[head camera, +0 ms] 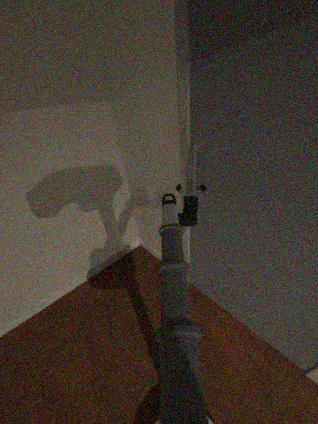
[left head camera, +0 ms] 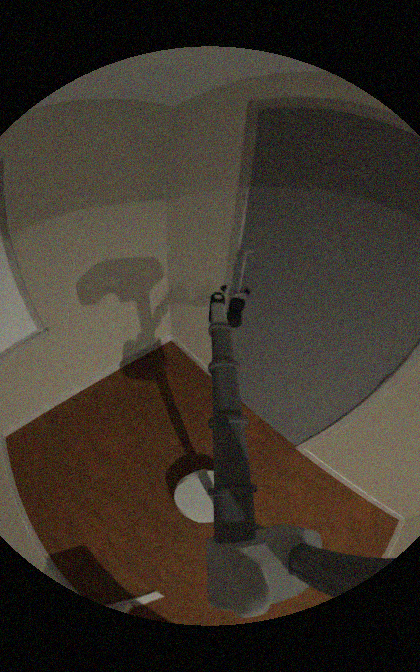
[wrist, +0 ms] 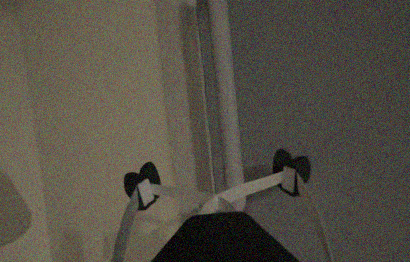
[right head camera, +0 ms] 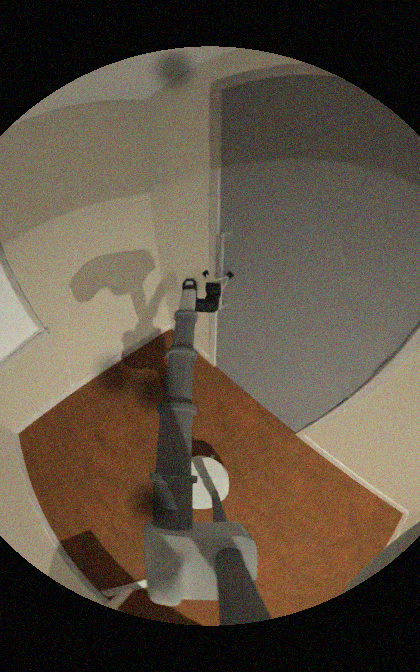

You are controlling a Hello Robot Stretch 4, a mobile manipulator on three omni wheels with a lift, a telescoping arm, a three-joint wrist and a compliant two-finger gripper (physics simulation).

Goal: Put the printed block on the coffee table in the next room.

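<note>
My gripper is open, its two dark fingertips wide apart with no object held between them. It is at the end of the extended arm, in front of the left edge of a grey door. A pale vertical bar handle on the door runs up beyond the fingers; in the wrist view it passes between them. Whether they touch it I cannot tell. The printed block and the coffee table do not show in these views.
A beige wall with the robot's shadow meets the door frame at a corner on the left. Brown floor lies below. A pale panel is at the far left.
</note>
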